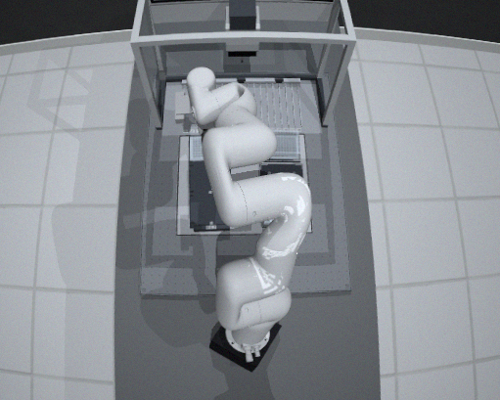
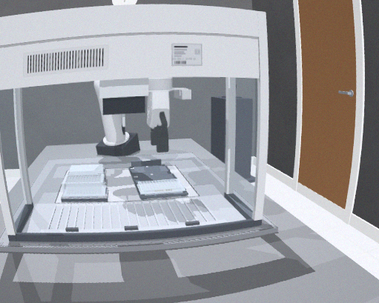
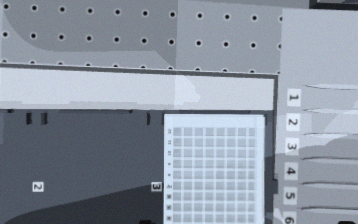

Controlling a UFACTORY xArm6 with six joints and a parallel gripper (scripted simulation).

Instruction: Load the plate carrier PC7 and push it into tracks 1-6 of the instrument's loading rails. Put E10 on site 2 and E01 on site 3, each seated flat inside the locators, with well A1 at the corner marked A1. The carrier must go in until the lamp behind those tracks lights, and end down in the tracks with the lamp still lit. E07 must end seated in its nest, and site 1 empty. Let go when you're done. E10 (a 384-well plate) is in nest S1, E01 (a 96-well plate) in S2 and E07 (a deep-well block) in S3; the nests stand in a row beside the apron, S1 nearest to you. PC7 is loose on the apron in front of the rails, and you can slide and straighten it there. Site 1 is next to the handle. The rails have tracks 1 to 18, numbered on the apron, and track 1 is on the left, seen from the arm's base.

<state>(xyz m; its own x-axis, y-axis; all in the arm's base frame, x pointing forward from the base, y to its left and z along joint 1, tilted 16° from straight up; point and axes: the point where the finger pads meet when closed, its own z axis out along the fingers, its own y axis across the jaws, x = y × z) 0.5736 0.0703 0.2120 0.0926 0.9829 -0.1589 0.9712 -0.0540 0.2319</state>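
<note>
The nest S1 lies 250 mm behind my hand, 200 mm to the right of it and 130 mm below it. From my hand the other things lie so: dark plate carrier PC7: 110 mm behind, 10 mm to the left, 120 mm below; then dark nest S2: 140 mm behind, 220 mm to the right, 130 mm below; then deep-well block E07: 30 mm behind, 230 mm to the right, 110 mm below.
</note>
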